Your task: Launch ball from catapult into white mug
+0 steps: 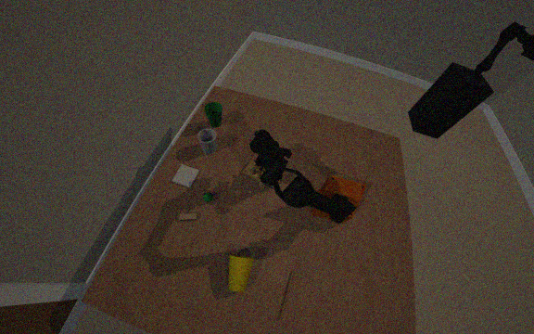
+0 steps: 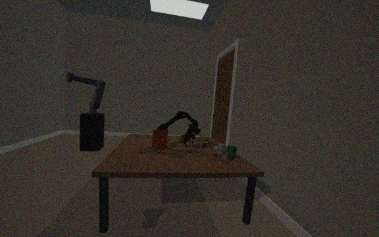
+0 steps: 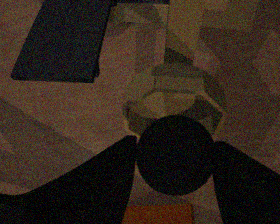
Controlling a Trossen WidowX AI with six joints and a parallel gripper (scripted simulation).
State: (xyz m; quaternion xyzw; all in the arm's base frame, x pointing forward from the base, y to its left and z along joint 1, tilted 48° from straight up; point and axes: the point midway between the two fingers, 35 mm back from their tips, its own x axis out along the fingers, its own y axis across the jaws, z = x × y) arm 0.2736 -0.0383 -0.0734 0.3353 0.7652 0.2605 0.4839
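Right now my gripper tip is 10 mm below the dark ball. Also, from my gripper tip: green ball: 290 mm ahead, 160 mm to the left, 50 mm below; then white mug: 390 mm ahead, 110 mm to the right, 40 mm below; then wooden catapult: 70 mm ahead, 20 mm below.
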